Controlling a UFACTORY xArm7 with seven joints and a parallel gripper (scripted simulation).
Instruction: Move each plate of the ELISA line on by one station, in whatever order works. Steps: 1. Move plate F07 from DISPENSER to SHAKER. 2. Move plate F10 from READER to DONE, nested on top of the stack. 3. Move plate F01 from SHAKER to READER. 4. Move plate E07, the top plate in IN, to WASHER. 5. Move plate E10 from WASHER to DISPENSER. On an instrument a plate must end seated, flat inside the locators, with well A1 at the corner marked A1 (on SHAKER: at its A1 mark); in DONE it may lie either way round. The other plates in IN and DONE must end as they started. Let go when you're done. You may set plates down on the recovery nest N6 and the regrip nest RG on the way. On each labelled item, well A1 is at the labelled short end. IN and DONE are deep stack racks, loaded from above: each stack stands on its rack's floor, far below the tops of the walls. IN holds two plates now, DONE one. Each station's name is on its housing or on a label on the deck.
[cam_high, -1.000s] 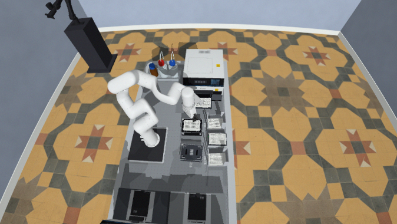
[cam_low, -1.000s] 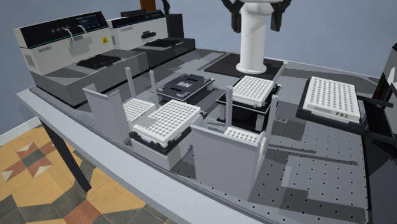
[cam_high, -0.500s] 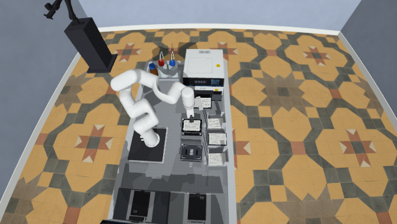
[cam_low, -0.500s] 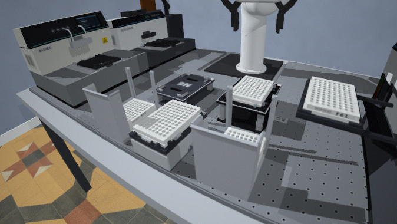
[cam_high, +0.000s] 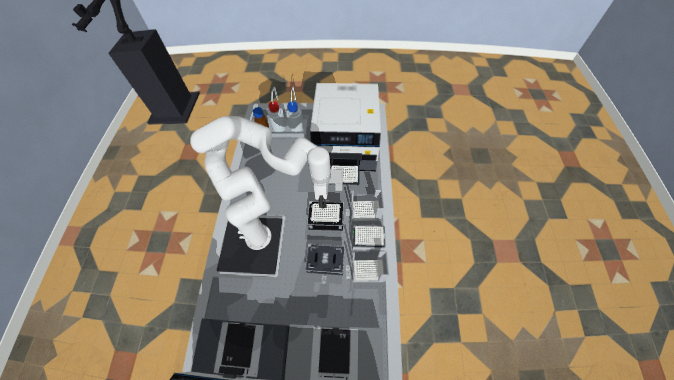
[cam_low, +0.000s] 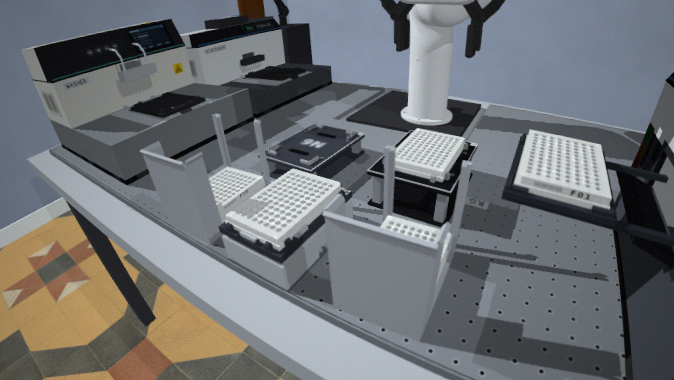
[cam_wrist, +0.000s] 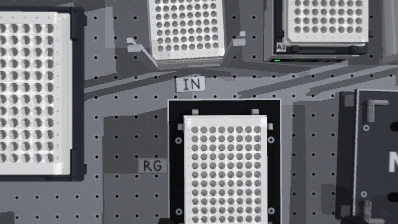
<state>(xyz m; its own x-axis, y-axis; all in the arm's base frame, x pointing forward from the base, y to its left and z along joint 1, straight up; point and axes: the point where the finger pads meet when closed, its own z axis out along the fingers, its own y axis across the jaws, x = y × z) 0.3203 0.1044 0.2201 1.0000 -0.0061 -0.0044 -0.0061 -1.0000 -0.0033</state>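
Now: the RG nest 170 mm below my hand. From my hand the other things lie so: washer: 830 mm to the right, 120 mm below, 60 mm ahead; dispenser: 760 mm to the right, 310 mm behind, 130 mm below.
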